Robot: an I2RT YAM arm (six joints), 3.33 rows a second.
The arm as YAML. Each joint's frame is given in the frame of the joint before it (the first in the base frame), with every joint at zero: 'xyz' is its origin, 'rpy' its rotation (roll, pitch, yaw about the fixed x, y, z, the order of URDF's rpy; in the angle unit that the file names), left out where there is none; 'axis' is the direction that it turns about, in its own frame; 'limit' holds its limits. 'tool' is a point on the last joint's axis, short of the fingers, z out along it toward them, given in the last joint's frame.
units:
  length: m
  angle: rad
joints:
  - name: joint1
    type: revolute
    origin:
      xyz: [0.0, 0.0, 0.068]
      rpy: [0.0, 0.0, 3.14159]
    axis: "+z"
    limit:
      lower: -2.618
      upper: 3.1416
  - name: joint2
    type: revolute
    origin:
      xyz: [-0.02, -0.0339, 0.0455]
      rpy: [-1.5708, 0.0, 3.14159]
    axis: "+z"
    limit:
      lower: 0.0
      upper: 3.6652
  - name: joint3
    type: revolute
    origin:
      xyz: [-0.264, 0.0, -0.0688]
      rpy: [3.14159, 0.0, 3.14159]
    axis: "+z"
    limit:
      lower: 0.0
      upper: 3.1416
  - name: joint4
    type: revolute
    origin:
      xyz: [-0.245, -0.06, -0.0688]
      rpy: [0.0, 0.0, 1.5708]
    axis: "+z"
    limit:
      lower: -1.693
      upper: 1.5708
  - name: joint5
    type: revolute
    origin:
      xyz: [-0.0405, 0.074, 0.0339]
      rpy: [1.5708, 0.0, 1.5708]
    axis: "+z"
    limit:
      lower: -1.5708
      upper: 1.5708
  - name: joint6
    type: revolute
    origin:
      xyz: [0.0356, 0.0, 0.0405]
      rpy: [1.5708, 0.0, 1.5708]
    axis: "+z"
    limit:
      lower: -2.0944
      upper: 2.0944
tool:
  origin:
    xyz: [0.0, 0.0, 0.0]
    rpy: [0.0, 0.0, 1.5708]
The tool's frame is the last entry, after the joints.
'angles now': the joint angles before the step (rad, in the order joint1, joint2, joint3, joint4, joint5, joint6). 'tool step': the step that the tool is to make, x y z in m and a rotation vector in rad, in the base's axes. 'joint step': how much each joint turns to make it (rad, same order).
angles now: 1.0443 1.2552 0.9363 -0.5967 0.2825 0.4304
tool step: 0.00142 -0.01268 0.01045 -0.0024 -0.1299 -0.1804
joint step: -0.0043 -0.0490 -0.0083 -0.0041 0.1985 0.0720
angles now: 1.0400 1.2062 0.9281 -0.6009 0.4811 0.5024
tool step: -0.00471 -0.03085 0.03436 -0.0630 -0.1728 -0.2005
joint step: -0.0191 -0.1036 0.0559 -0.1400 0.2550 0.0269
